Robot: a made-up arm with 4 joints. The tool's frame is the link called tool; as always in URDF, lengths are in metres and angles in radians.
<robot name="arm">
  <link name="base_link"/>
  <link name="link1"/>
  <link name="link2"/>
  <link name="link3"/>
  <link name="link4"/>
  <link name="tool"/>
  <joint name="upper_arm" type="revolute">
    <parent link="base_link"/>
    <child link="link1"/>
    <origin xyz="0 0 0.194"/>
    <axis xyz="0 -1 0"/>
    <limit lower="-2.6" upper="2.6" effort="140" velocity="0.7"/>
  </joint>
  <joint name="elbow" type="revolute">
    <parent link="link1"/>
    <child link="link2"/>
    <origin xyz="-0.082 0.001 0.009"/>
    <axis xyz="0 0 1"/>
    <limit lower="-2.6" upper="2.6" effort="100" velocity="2.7"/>
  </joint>
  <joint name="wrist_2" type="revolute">
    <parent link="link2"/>
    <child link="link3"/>
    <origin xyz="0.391 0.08 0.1"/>
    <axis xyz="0 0 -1"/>
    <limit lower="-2.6" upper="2.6" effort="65" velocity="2.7"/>
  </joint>
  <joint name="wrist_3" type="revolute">
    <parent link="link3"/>
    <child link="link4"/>
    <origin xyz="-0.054 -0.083 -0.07"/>
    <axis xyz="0 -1 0"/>
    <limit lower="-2.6" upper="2.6" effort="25" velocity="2.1"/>
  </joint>
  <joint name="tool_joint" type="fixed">
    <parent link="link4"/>
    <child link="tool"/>
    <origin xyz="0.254 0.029 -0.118"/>
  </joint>
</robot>
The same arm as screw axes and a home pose.
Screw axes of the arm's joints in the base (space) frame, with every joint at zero. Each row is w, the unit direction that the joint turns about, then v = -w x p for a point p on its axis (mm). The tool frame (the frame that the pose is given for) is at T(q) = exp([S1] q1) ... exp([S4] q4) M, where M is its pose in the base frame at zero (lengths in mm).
S1 = (0, -1, 0, 194.0, 0.0, 0.0)
S2 = (0, 0, 1, 1.0, 82.0, 0.0)
S3 = (0, 0, -1, -81.0, 309.0, 0.0)
S4 = (0, -1, 0, 233.0, 0.0, -255.0)
M: xyz 509.0 27.0 115.0 (mm) quaternion w x y z 1 0 0 0
Joint limits (deg, base to tool): -148.97..148.97 -148.97..148.97 -148.97..148.97 -148.97..148.97

